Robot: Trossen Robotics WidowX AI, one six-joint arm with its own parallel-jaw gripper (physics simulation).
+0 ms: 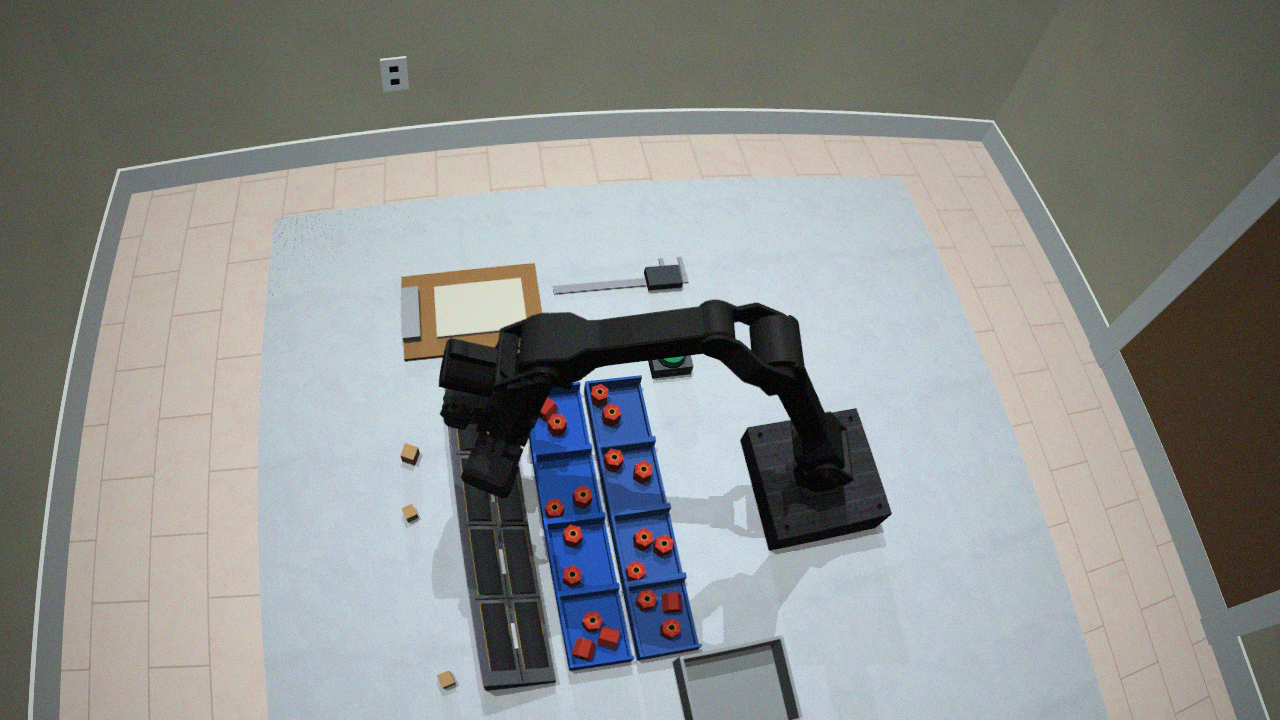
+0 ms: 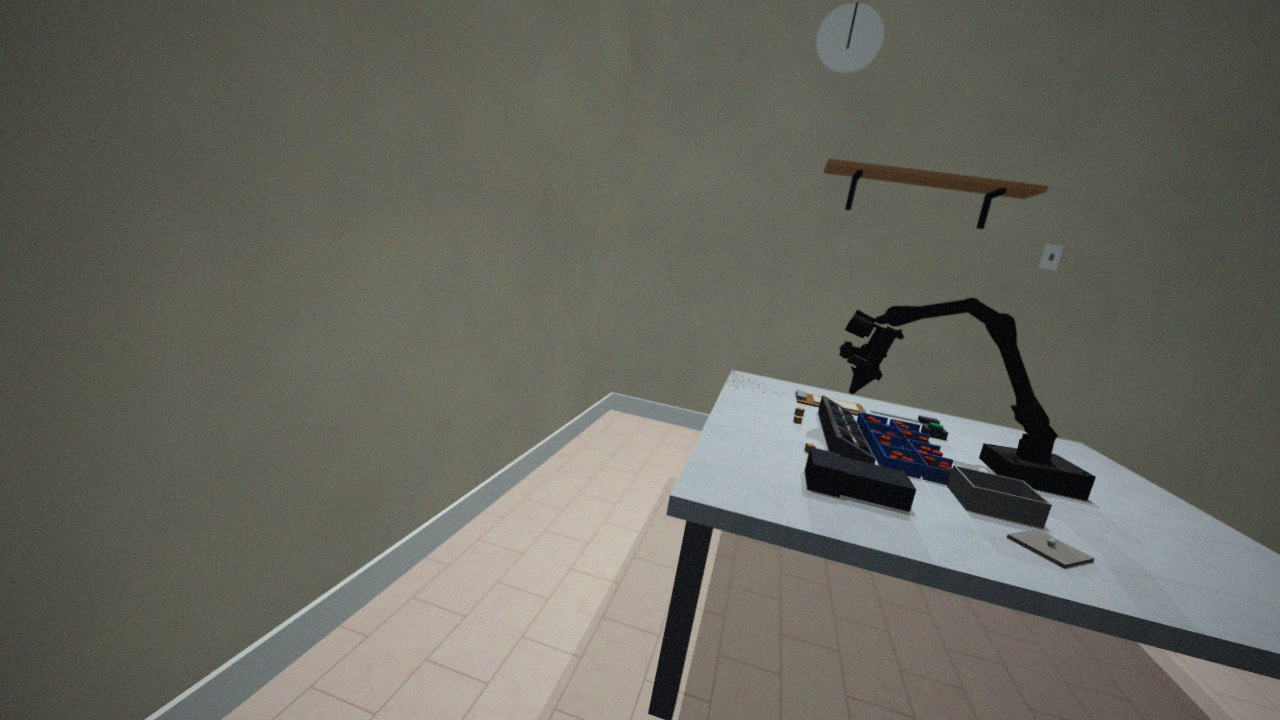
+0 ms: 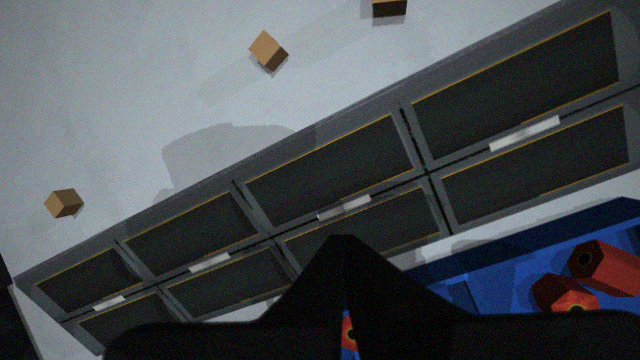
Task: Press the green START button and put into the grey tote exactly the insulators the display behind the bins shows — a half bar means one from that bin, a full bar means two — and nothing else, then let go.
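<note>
My gripper is shut and empty. It hangs above the far end of the dark grey display panel, beside the left blue bin row. All display cells that I see look dark. Two rows of blue bins hold red insulators, such as a hexagonal one and a blocky one. One red insulator shows through the slit under my fingers. The green START button sits behind the bins, partly under my arm. The grey tote stands at the near edge and looks empty.
A brown board with a white sheet and a grey sliding tool lie at the back. Small wooden cubes lie left of the display. The arm's base stands right of the bins.
</note>
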